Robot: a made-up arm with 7 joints. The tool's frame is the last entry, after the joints.
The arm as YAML. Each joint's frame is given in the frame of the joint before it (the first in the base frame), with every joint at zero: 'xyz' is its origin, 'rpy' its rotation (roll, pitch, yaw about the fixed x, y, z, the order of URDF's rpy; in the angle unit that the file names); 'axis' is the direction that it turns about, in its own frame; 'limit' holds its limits. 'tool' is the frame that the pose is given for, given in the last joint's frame.
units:
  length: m
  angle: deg
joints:
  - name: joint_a
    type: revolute
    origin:
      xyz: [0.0, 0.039, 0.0]
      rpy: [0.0, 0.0, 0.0]
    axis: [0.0, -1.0, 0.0]
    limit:
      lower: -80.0
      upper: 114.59
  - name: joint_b
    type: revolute
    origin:
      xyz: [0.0, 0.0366, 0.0]
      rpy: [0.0, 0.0, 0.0]
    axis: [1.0, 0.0, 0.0]
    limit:
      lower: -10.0
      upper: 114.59
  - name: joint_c
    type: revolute
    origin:
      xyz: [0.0, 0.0, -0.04]
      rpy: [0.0, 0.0, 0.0]
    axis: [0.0, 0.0, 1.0]
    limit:
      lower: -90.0
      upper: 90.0
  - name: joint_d
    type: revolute
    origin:
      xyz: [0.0, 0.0, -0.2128]
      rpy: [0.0, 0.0, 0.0]
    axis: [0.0, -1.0, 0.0]
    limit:
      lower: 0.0
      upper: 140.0
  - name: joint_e
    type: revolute
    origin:
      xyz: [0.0, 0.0, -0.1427]
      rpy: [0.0, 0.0, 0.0]
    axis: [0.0, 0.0, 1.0]
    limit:
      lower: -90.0
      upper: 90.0
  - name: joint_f
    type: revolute
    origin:
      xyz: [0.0, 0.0, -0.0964]
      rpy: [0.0, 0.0, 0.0]
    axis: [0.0, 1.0, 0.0]
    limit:
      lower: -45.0
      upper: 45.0
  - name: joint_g
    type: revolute
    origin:
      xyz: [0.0, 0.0, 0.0]
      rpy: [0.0, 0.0, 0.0]
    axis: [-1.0, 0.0, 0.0]
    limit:
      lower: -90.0
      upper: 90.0
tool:
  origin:
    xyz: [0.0, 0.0, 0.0]
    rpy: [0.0, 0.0, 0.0]
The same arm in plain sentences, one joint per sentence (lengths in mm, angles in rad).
The arm has seven revolute joints in a row. What follows holds with every joint at zero, and every direction is one of the base frame's. Joint 1 is mounted 39.0 mm along +y from the base frame's origin and rotates about -y, from -1.3963 to 2.0000 rad. Joint 2 is mounted 36.6 mm along +y from joint 1 and rotates about +x, from -0.1745 to 2.0000 rad. Joint 3 is mounted 40.0 mm along -z from joint 2 and rotates about +z, from -1.5708 to 1.5708 rad. Joint 4 is mounted 212.8 mm along -z from joint 3 and rotates about -y, from 0.0000 to 2.4435 rad. Joint 5 is mounted 142.7 mm along -z from joint 4 and rotates about +z, from -1.5708 to 1.5708 rad. Joint 6 is mounted 96.4 mm along -z from joint 5 and rotates about +y, from -0.7854 to 0.7854 rad. Joint 7 is mounted at the same point as joint 6 and rotates about -x, from -1.5708 to 1.5708 rad. The tool frame, which is the frame that the pose is given for, is mounted at the same point as joint 7; its axes are parallel to the base frame's.
